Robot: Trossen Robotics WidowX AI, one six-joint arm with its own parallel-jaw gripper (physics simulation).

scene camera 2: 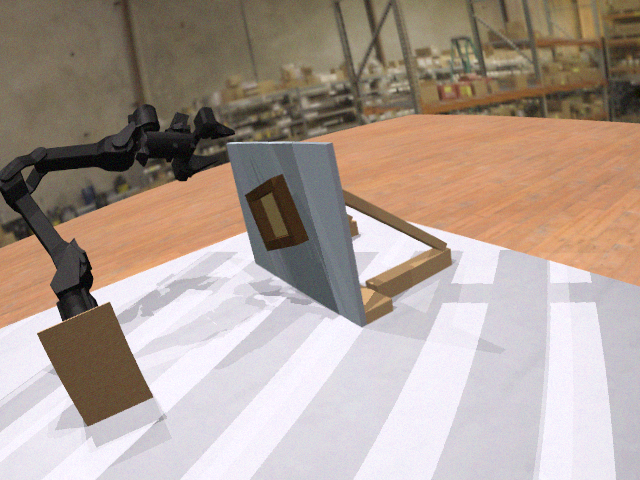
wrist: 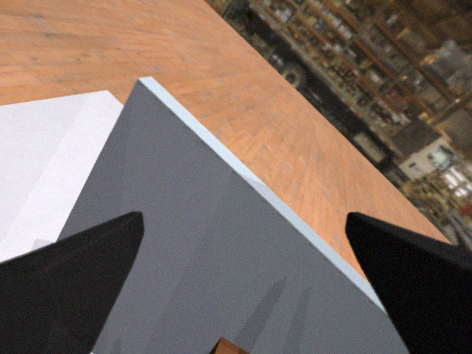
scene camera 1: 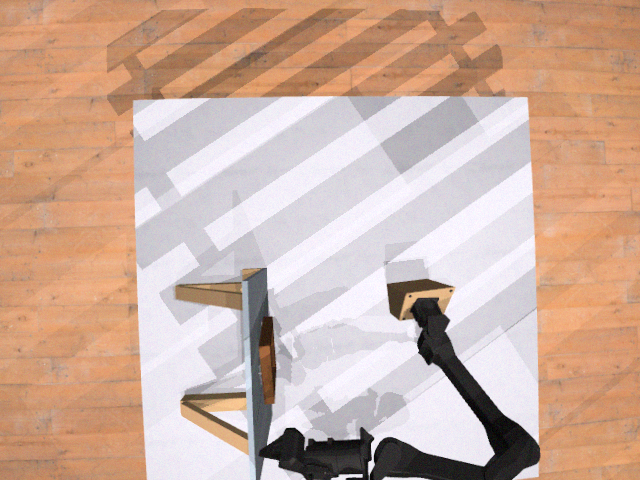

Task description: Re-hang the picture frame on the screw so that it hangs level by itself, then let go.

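Where they show: gripper, fingertip midpoint: [scene camera 2: 225, 146] [wrist: 245, 221] [scene camera 1: 269, 459]; arm's base at its link origin: [scene camera 2: 85, 329] [scene camera 1: 424, 304].
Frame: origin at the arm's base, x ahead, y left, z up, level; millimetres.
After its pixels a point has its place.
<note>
The brown picture frame [scene camera 1: 267, 360] {x 413, y 110, z 106 mm} [scene camera 2: 295, 217] {x 428, y 49, z 40 mm} with a pale inner panel is on the face of an upright blue-grey board [scene camera 2: 320, 206] {x 446, y -26, z 67 mm} [wrist: 190, 215] {x 429, y 313, z 128 mm}. It sits visibly tilted in scene camera 2. A corner of the frame [wrist: 230, 348] {x 420, y 225, z 71 mm} shows at the bottom edge of the wrist view. The screw and the back of the frame are hidden. My gripper [scene camera 1: 264, 454] {x 399, y 293, z 177 mm} [scene camera 2: 225, 148] {x 399, y 293, z 177 mm} [wrist: 245, 221] {x 399, y 293, z 177 mm} is open and empty. It is in front of the board near its top left corner in scene camera 2, higher than the frame and apart from it.
Wooden struts [scene camera 1: 209, 297] {x 577, y -18, z 13 mm} [scene camera 2: 408, 268] {x 602, y -28, z -106 mm} brace the board from behind. A tan block [scene camera 1: 421, 293] {x 23, y -37, z 38 mm} [scene camera 2: 95, 364] {x -1, y -46, z -44 mm} stands at the arm's base, on the white striped-shadow table [scene camera 1: 330, 206] {x 251, y -282, z -144 mm} [scene camera 2: 465, 403] {x 436, y -366, z -144 mm}. The arm [scene camera 1: 470, 392] {x -30, y 152, z 187 mm} [scene camera 2: 36, 222] {x -43, y 140, z 176 mm} bends back beside it.
</note>
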